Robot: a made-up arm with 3 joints.
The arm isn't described. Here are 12 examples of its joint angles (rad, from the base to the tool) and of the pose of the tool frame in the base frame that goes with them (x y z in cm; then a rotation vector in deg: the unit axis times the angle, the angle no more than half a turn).
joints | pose
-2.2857 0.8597 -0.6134 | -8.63 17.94 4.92 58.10 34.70 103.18
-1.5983 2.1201 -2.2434 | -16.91 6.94 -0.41 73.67 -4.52 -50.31
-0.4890 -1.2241 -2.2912 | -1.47 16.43 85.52 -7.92 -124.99 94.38
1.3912 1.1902 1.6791 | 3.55 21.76 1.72 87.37 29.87 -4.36
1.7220 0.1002 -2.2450 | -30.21 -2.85 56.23 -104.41 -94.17 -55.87
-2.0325 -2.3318 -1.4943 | -47.45 -2.24 66.10 18.66 104.55 -84.11
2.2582 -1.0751 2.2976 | 9.76 20.66 77.86 -95.45 -80.92 79.86
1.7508 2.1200 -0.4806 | 40.29 -25.42 16.41 74.87 -119.70 -82.15
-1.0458 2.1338 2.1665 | -40.00 -2.90 9.68 -22.92 -92.48 -126.10
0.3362 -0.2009 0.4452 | -9.61 -30.47 26.29 -6.95 27.12 -21.44
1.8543 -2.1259 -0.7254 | 17.41 -26.03 80.81 -86.27 75.52 -24.39
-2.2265 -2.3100 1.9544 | -13.10 -38.35 75.17 -65.17 -38.52 -16.38
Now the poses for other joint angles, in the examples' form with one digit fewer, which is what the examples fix.
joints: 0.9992 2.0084 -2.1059
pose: 16.5 -1.4 -0.2 -24.0 102.2 129.2
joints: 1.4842 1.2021 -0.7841
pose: 6.8 -20.0 2.8 24.8 -84.2 -97.0
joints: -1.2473 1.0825 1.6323
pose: -10.1 -18.1 2.0 -12.1 110.8 100.6
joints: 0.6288 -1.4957 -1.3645
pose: 23.8 -1.6 81.9 -83.2 -35.6 29.9
